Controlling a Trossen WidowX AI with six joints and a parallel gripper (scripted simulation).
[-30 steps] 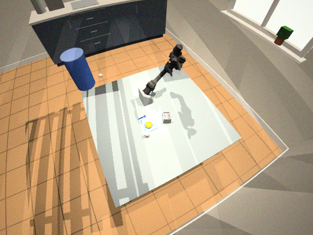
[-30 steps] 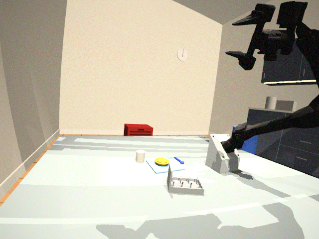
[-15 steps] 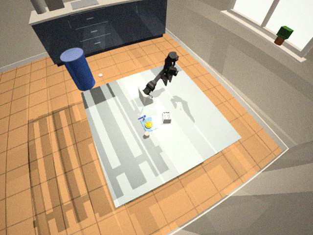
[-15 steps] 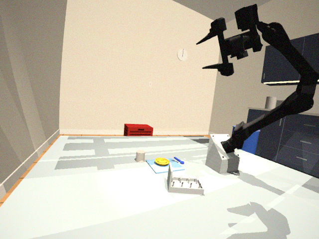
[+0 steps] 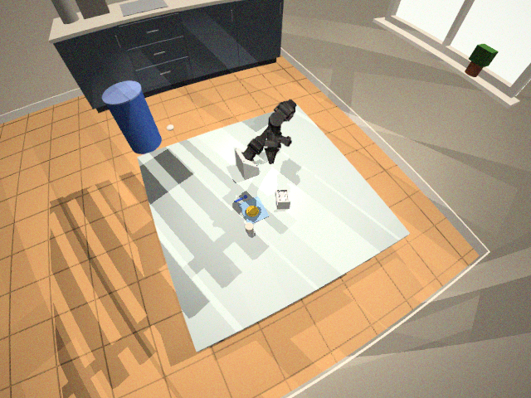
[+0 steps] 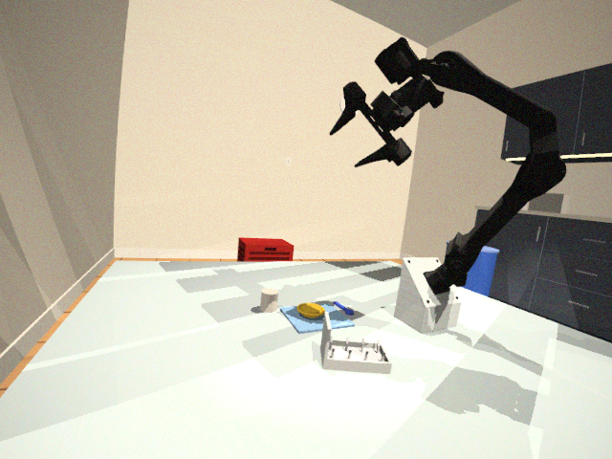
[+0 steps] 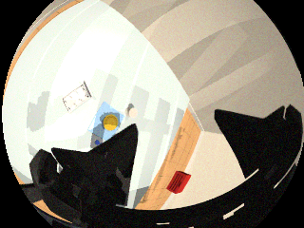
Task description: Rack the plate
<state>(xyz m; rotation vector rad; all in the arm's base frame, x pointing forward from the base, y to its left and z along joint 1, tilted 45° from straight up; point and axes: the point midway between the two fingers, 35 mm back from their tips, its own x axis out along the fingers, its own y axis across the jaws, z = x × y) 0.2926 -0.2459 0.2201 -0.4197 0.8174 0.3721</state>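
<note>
The yellow plate is 30 mm behind my gripper tip, 90 mm to the right of it and 390 mm below it. From my gripper tip the other things lie so: beige cup 60 mm ahead, 160 mm to the right, 380 mm below; then light blue mat 40 mm behind, 80 mm to the right, 400 mm below; then dish rack 20 mm behind, 100 mm to the left, 380 mm below.
</note>
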